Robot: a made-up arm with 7 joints.
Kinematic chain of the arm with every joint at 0, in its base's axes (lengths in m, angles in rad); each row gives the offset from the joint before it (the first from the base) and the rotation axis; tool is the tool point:
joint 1: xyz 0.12 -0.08 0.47 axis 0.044 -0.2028 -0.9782
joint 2: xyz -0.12 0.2 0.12 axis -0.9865 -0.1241 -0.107
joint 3: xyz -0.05 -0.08 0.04 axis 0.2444 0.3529 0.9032
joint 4: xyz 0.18 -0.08 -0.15 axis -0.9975 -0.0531 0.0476
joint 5: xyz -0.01 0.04 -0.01 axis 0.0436 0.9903 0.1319
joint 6: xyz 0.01 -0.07 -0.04 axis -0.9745 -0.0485 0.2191
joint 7: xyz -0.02 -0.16 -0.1 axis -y
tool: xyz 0.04 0.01 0
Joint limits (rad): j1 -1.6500..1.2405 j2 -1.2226..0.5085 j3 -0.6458..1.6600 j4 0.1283..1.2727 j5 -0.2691..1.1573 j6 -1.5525..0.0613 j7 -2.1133..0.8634
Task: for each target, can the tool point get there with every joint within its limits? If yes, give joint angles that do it. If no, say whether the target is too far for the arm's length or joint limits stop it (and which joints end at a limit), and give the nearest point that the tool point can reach.
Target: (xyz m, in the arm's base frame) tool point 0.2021 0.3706 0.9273
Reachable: no: joint limits stop it (at a limit: joint 2, joint 3, joint 4, joint 5, joint 6) | nearest point 0.2128 0.3167 0.6772 | short by 0.256 m
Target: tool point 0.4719 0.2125 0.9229
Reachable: no: joint limits stop it (at a limit: joint 2, joint 3, joint 4, joint 5) | nearest point 0.4490 0.1530 0.7183 | short by 0.214 m
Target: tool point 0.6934 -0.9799 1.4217
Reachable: no: too far | nearest point 0.2816 -0.3210 0.8379 | short by 0.972 m
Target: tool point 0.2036 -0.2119 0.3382
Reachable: yes | joints -0.7189 0.0902 -0.1072 0.6674 0.0199 -1.1074 -0.3260
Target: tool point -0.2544 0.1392 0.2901
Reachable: yes | joints -0.7742 -0.6193 1.3455 0.7875 0.0422 -0.8543 -0.9566
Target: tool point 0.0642 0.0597 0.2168
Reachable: yes | joints -0.0431 0.0829 1.4536 0.3613 0.0871 -0.1149 -1.8360
